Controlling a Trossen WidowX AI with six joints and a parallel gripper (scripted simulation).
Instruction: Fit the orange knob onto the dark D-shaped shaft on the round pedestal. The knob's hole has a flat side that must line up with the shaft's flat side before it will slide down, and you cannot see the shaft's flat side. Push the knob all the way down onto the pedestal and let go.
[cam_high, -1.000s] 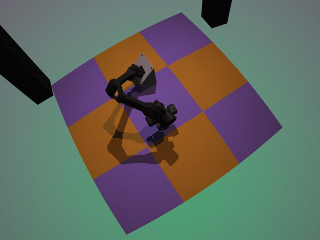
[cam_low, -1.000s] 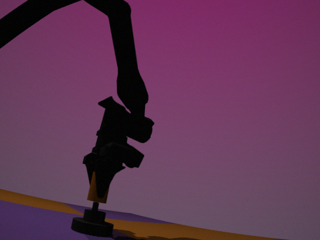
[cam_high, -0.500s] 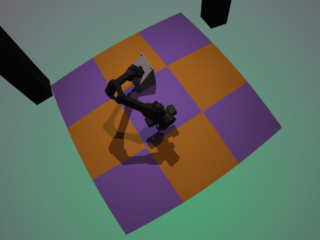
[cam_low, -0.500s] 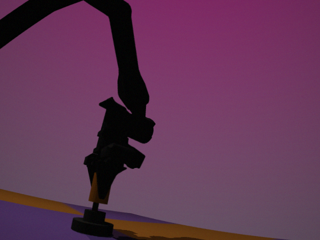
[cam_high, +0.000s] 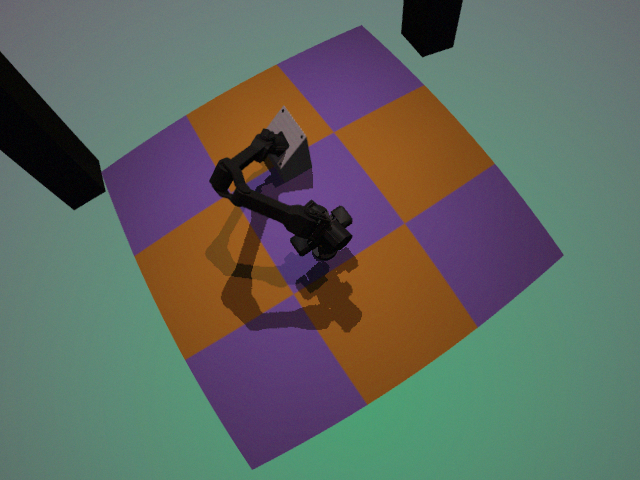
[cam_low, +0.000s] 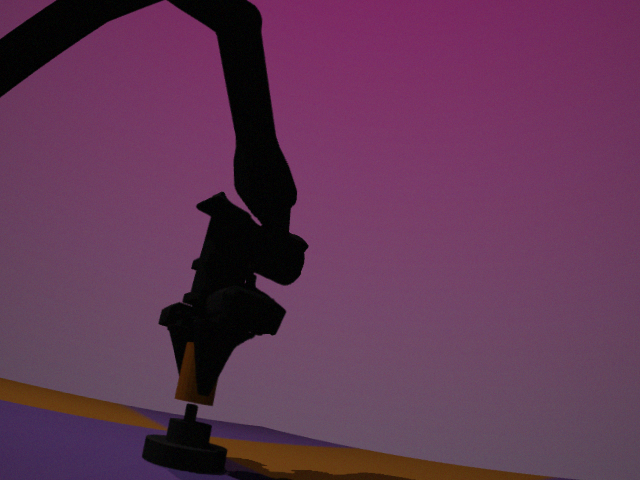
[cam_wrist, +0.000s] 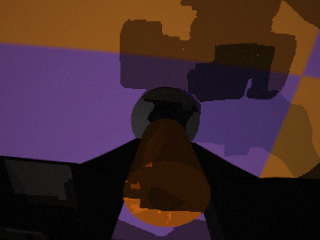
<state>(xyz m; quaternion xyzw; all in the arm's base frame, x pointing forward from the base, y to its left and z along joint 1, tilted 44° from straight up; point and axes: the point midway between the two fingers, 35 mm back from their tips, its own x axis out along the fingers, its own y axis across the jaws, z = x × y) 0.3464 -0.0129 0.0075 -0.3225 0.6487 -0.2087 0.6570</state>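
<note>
Now: gripper tip 2 cm below the orange knob. From my gripper tip the other things lie so: round black pedestal 4 cm below.
</note>
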